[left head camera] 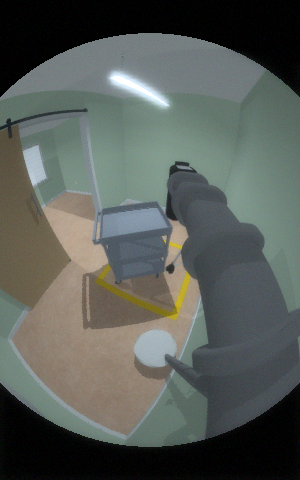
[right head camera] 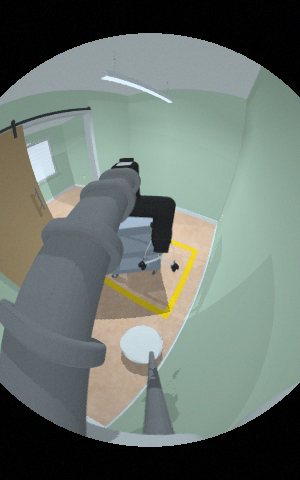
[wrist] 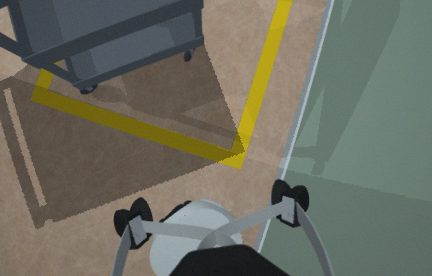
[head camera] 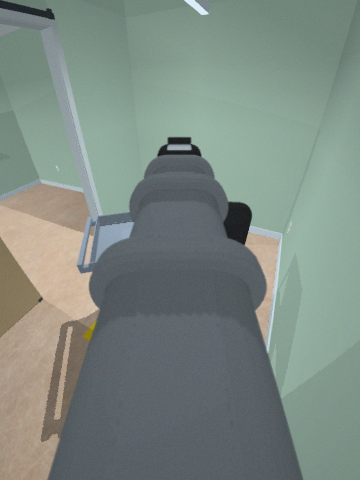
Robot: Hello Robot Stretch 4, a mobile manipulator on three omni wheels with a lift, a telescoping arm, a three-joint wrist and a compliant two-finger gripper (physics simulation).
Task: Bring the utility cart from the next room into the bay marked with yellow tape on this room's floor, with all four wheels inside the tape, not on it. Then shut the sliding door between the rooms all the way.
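Where they show: gripper, between the fingertips: [left head camera: 183, 270] [right head camera: 157, 268] [wrist: 211, 205]; robot's base, origin of its link: [left head camera: 154, 347] [right head camera: 142, 343] [wrist: 198, 240].
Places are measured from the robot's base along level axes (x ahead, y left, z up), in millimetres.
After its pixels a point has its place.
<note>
The grey-blue utility cart [head camera: 114, 239] @(x 1057, y 409, z 766 mm) [left head camera: 135, 222] @(x 1057, y 182, z 766 mm) [right head camera: 140, 245] @(x 995, y 97, z 444 mm) [wrist: 115, 30] @(x 850, y 155, z 477 mm) stands upright in the yellow-taped bay [left head camera: 135, 299] @(x 588, y 214, z -28 mm) [right head camera: 182, 280] @(x 824, y -450, z -27 mm) [wrist: 135, 127] @(x 590, y 248, z -28 mm). In the wrist view its two near wheels stand inside the near tape strip, the left one close to the corner. The far wheels are hidden. The sliding door [head camera: 15, 290] @(x 1027, y 1374, z 253 mm) [left head camera: 30, 225] @(x 943, y 1412, z 878 mm) [right head camera: 20, 200] @(x 896, y 1434, z 1179 mm) is at the left, and the doorway beside it is open. My gripper [right head camera: 158, 266] @(x 377, y -88, z 1040 mm) [wrist: 211, 205] @(x 377, y -88, z 1040 mm) is open and empty. In the wrist view it is apart from the cart, on the near side of the tape.
A white round disc [left head camera: 155, 348] @(x 0, y -1, z 187 mm) [right head camera: 141, 344] @(x 1, y -5, z 187 mm) [wrist: 195, 230] is low in front of the near tape corner. The green wall [left head camera: 270, 200] @(x 552, y -577, z 1354 mm) [right head camera: 240, 300] @(x 206, y -416, z 1092 mm) [wrist: 370, 125] @(x 440, y -526, z 642 mm) runs close along the right. The doorway post [head camera: 75, 125] @(x 2053, y 944, z 1291 mm) [left head camera: 90, 160] @(x 2060, y 942, z 1224 mm) stands behind and left of the cart.
</note>
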